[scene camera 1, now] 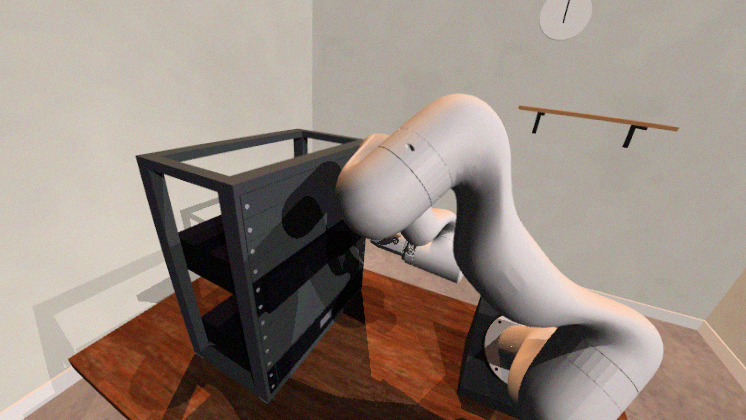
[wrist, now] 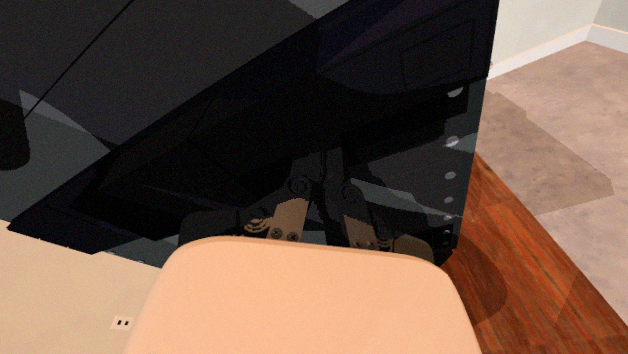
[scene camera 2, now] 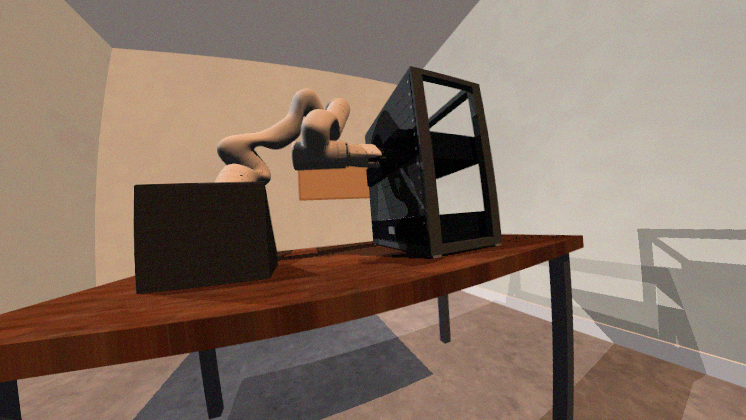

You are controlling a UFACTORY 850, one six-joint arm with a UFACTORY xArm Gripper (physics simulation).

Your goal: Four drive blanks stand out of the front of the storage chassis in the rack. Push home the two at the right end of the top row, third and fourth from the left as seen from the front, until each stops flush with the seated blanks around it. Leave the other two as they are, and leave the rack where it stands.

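The black rack (scene camera 1: 241, 271) (scene camera 2: 428, 172) stands upright on the table. The storage chassis (scene camera 1: 206, 260) (scene camera 2: 454, 151) is a dark box at mid-height in it, also seen through the rack's open side. Its front is in deep shadow in the wrist view, and I cannot tell the separate drive blanks or how far each stands out. My gripper (scene camera 2: 384, 153) (wrist: 319, 142) is shut and empty, with its fingertips close in front of the dark chassis front. Whether they touch a blank is not clear. The arm hides part of the chassis front in scene camera 1.
The wooden table (scene camera 1: 407, 313) (scene camera 2: 323, 271) carries the rack and the dark arm pedestal (scene camera 2: 203, 237). Flat panels on the rack front lie above and below the chassis. Rows of pale screws (wrist: 450, 175) run along the rack's edge. A shelf (scene camera 1: 595, 117) is on the wall.
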